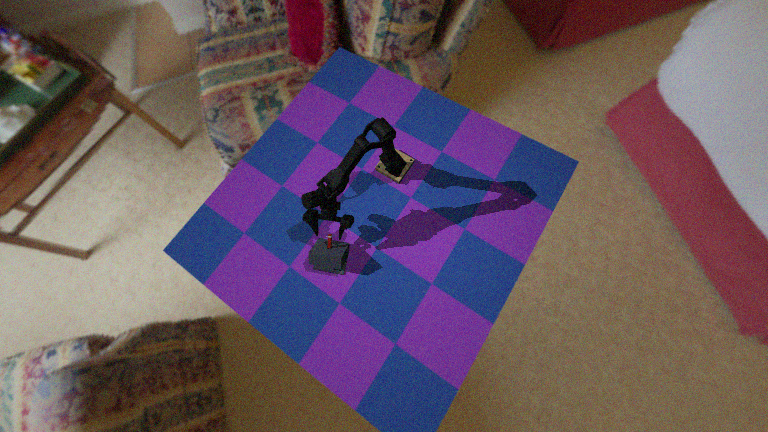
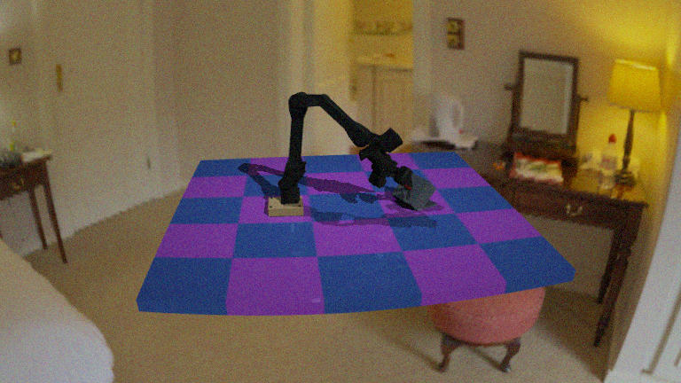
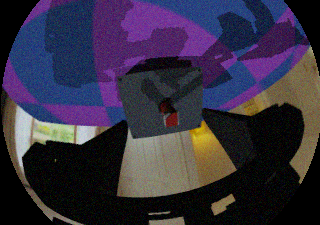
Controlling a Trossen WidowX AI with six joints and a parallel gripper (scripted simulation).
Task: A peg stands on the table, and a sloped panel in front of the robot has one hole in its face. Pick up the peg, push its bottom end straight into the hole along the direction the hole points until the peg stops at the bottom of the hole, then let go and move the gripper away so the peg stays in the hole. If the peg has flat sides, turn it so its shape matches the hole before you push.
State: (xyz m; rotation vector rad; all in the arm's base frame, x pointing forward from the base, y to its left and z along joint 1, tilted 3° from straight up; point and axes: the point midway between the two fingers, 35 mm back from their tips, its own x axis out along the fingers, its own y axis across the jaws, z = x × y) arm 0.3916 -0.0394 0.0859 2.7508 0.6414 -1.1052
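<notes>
Now: the red peg 10 mm to the left of my gripper tip and 10 mm below it. The rest, counted from my gripper tip: dark grey panel: 50 mm below, 40 mm ahead, 30 mm to the left.
</notes>
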